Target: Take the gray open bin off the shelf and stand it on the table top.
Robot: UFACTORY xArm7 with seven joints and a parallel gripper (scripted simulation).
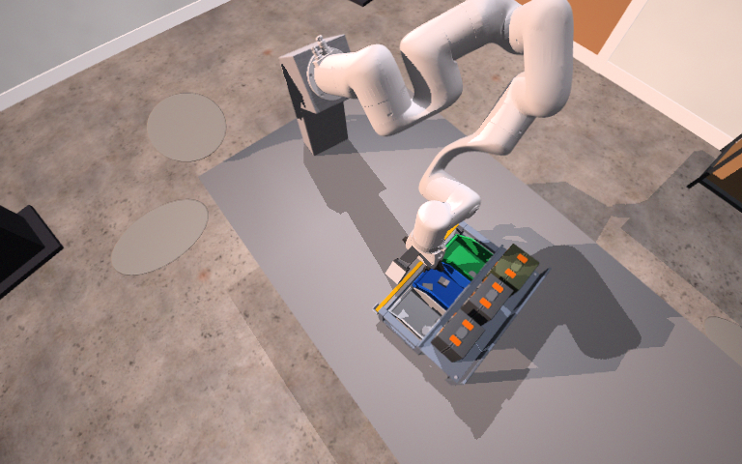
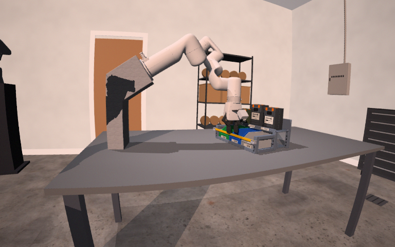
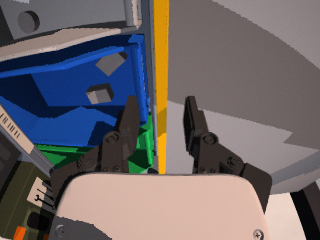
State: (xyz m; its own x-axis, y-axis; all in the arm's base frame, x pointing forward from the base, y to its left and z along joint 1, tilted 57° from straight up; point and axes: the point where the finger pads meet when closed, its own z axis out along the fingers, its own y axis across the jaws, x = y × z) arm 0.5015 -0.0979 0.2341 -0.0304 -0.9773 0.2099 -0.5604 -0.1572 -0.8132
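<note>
Right now my hand is 30 mm above the yellow bar. Also, from my hand: gray open bin (100 mm ahead, 120 mm to the right, 50 mm below); then green bin (110 mm ahead, 110 mm to the left, 50 mm below); then blue bin (100 mm ahead, 10 mm to the right, 50 mm below).
</note>
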